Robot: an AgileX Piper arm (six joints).
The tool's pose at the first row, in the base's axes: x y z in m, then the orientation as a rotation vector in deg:
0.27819, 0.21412, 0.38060, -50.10, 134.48, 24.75
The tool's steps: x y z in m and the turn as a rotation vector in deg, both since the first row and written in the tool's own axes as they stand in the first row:
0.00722, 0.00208, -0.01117, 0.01, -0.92, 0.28
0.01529, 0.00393, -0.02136, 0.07, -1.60, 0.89
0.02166, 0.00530, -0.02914, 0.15, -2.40, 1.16
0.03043, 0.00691, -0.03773, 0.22, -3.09, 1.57
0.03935, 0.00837, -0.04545, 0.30, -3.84, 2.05
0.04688, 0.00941, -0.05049, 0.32, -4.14, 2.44
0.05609, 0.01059, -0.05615, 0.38, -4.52, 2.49
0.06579, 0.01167, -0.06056, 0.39, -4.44, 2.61
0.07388, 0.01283, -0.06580, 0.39, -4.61, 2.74
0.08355, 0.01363, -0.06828, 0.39, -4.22, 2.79
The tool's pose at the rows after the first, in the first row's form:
0.26775, 0.20678, 0.38489, -49.40, 133.79, 25.17
0.25736, 0.19933, 0.38786, -48.40, 133.49, 25.57
0.24933, 0.19351, 0.39000, -47.74, 132.90, 25.85
0.23933, 0.18631, 0.39128, -46.96, 132.48, 26.16
0.22971, 0.17935, 0.39177, -46.08, 132.04, 26.50
0.22233, 0.17404, 0.39104, -45.51, 131.96, 26.73
0.21357, 0.16773, 0.38973, -45.28, 131.64, 26.80
0.20510, 0.16170, 0.38715, -45.17, 131.77, 26.82
0.19722, 0.15612, 0.38622, -44.96, 131.68, 26.92
0.18976, 0.15083, 0.38214, -45.05, 132.06, 26.82

